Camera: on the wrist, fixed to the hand. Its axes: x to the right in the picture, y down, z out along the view.
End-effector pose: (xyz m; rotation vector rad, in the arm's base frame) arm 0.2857 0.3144 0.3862 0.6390 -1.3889 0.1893
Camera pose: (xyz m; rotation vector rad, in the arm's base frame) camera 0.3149 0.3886 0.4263 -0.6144 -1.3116 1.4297
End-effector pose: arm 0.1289 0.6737 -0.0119 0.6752 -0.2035 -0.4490
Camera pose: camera 0.1917 0.7366 -0.0204 0.3869 -0.3816 1.1403
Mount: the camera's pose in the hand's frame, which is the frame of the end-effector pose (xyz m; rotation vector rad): 0.0261 0.0589 -0.0618 -0.0174 0.2918 1.5685
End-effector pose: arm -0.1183 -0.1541 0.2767 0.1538 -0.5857 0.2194
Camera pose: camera -0.0790 -0.0803 0.2453 -0.3930 -0.3002 1.7222
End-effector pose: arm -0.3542 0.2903 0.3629 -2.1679 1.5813 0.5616
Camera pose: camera -0.3978 0.2198 0.3961 0.5114 -2.8806 -0.5465
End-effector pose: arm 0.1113 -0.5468 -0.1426 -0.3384 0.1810 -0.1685
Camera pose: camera 0.1319 -0.5165 -0.2240 -0.1118 0.6821 1.3407
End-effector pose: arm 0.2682 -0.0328 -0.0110 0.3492 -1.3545 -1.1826
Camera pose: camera 0.3427 -0.0541 0.0334 -0.5132 -0.9060 0.1808
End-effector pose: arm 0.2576 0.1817 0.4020 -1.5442 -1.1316 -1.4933
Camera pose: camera 0.2872 0.1059 0.4387 -1.4485 0.3664 -0.5299
